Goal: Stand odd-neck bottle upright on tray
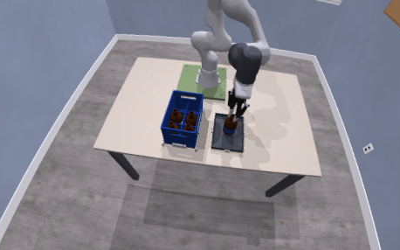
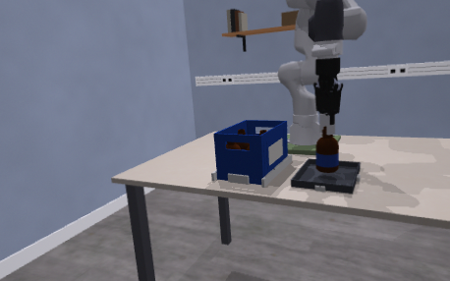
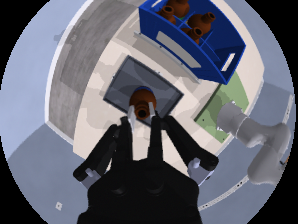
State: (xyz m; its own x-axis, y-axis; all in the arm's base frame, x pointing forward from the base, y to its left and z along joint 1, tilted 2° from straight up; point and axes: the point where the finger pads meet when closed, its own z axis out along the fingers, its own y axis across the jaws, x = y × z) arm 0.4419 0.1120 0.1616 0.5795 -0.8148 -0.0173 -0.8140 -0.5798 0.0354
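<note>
Right now my hand is 9 cm above the bottle. From my hand the other things lie so: blue crate: 27 cm to the right, 11 cm below, 4 cm behind; then dark tray: 18 cm below.
</note>
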